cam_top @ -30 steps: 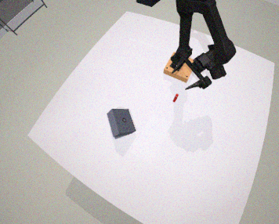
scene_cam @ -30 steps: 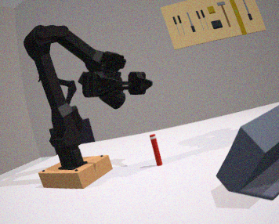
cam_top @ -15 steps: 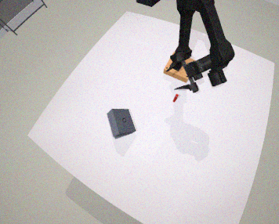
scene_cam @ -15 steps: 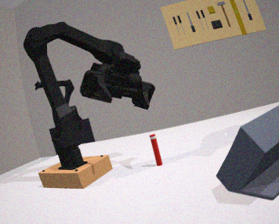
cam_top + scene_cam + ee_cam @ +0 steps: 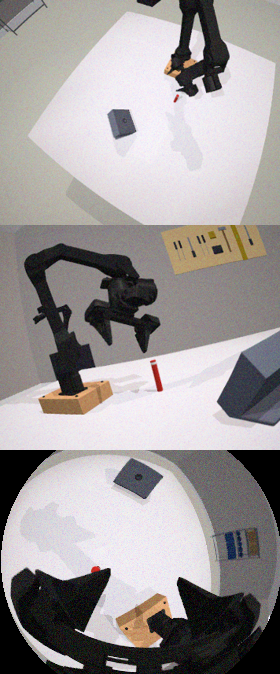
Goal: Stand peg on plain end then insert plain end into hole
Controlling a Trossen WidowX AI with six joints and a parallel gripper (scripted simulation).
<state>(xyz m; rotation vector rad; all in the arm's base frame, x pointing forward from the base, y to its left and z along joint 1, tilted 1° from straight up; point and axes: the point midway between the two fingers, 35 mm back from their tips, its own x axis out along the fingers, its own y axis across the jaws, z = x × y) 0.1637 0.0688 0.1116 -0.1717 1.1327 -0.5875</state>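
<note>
My gripper tip is 70 mm above the red peg, 60 mm to the right of it and 20 mm short of it. Also, from my gripper tip: grey sloped panel (300 mm ahead, 100 mm to the right, 80 mm below).
</note>
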